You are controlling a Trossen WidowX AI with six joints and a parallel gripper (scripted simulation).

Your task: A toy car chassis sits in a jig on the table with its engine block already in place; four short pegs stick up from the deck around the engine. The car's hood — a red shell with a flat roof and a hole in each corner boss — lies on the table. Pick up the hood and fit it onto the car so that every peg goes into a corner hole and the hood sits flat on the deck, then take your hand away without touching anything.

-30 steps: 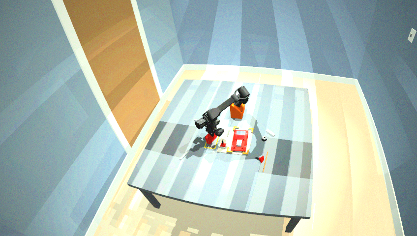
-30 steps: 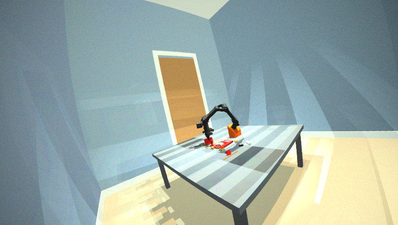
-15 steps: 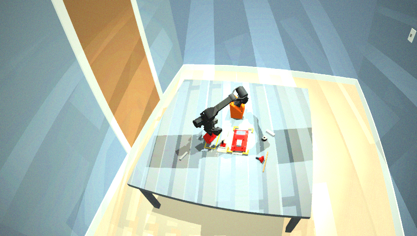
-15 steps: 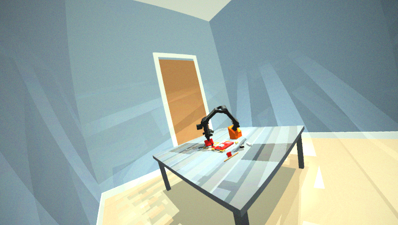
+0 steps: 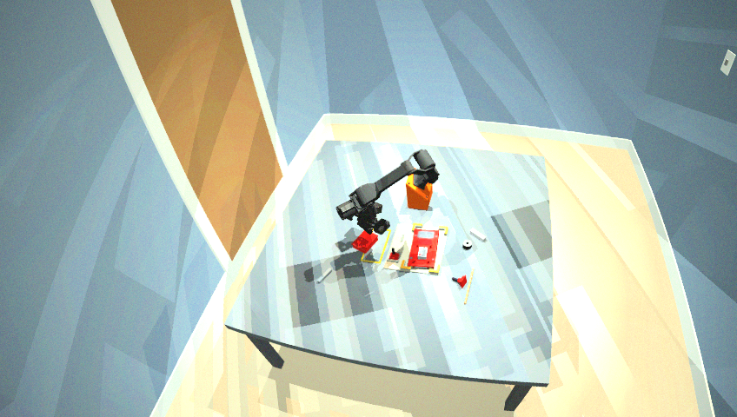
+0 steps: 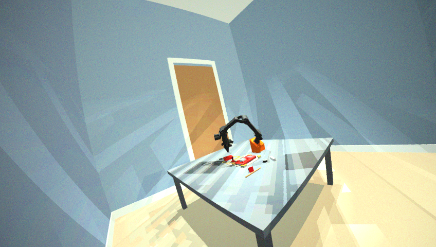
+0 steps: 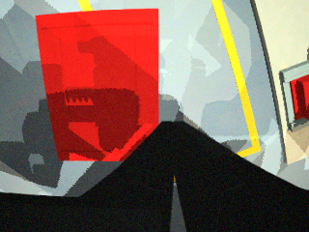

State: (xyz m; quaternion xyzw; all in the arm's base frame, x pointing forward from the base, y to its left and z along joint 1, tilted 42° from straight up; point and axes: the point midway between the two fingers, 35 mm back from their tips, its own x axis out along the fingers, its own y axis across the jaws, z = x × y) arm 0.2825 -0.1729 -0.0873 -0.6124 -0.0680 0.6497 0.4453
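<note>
Right now the red hood is 20 mm behind my gripper tip, 30 mm to the right of it and 60 mm below it. Round my gripper tip: wooden stick: 210 mm ahead, 410 mm to the left, 80 mm below; black wheel: 400 mm to the left, 70 mm below.
</note>
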